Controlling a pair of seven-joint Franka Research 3 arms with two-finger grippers.
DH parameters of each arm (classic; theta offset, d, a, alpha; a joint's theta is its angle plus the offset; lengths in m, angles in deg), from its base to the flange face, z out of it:
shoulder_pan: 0 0.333 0 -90
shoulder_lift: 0 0 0 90
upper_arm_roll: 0 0.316 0.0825 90
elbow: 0 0 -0.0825 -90
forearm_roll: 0 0.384 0 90
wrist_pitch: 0 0 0.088 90
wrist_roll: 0 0.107 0 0
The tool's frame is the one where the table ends.
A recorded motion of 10 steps. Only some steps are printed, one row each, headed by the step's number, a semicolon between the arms.
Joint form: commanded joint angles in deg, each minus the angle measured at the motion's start. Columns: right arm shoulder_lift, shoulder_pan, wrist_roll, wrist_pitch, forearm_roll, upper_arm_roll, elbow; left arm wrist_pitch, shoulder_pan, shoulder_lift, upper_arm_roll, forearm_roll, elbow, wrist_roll.
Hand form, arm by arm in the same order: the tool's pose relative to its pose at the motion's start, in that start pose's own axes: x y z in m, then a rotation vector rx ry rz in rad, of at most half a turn. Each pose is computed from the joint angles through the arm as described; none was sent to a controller.
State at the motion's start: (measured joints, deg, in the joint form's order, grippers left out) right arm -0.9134 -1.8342 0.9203 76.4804 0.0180 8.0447 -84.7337; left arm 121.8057 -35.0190 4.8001 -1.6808 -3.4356 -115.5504 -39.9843
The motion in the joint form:
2: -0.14 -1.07 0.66 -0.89 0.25 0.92 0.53; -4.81 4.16 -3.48 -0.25 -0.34 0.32 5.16
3: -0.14 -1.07 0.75 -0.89 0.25 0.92 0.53; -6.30 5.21 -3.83 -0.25 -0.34 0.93 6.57
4: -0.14 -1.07 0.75 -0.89 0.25 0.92 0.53; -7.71 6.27 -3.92 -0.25 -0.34 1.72 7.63
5: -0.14 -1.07 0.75 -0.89 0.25 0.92 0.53; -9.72 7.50 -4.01 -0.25 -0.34 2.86 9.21
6: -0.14 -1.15 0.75 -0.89 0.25 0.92 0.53; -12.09 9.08 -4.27 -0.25 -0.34 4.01 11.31
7: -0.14 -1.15 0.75 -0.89 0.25 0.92 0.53; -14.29 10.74 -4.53 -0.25 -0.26 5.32 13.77
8: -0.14 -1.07 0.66 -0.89 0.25 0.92 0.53; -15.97 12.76 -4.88 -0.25 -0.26 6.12 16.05
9: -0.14 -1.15 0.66 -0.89 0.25 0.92 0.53; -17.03 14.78 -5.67 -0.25 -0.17 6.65 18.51
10: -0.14 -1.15 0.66 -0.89 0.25 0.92 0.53; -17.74 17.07 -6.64 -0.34 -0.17 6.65 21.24
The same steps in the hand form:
2: -0.0032 0.0007 -0.0038 0.0039 -0.0040 0.0131; 0.0133 -0.0355 -0.0318 0.0049 -0.0137 0.0228
3: -0.0032 0.0007 -0.0038 0.0039 -0.0040 0.0147; 0.0183 -0.0438 -0.0384 0.0093 -0.0206 0.0301
4: -0.0032 0.0007 -0.0038 0.0039 -0.0040 0.0147; 0.0242 -0.0517 -0.0442 0.0134 -0.0277 0.0311
5: -0.0032 0.0007 -0.0038 0.0039 -0.0040 0.0147; 0.0306 -0.0609 -0.0521 0.0192 -0.0386 0.0385
6: -0.0032 0.0014 -0.0038 0.0040 -0.0040 0.0161; 0.0377 -0.0736 -0.0614 0.0256 -0.0524 0.0492
7: -0.0032 0.0014 -0.0038 0.0040 -0.0040 0.0161; 0.0453 -0.0869 -0.0724 0.0292 -0.0610 0.0653
8: -0.0032 0.0007 -0.0038 0.0039 -0.0040 0.0131; 0.0534 -0.1039 -0.0811 0.0303 -0.0684 0.0711
9: -0.0032 0.0014 -0.0038 0.0040 -0.0040 0.0145; 0.0601 -0.1216 -0.0927 0.0268 -0.0628 0.0807
10: -0.0032 0.0014 -0.0038 0.0040 -0.0040 0.0145; 0.0655 -0.1416 -0.1022 0.0222 -0.0573 0.0910

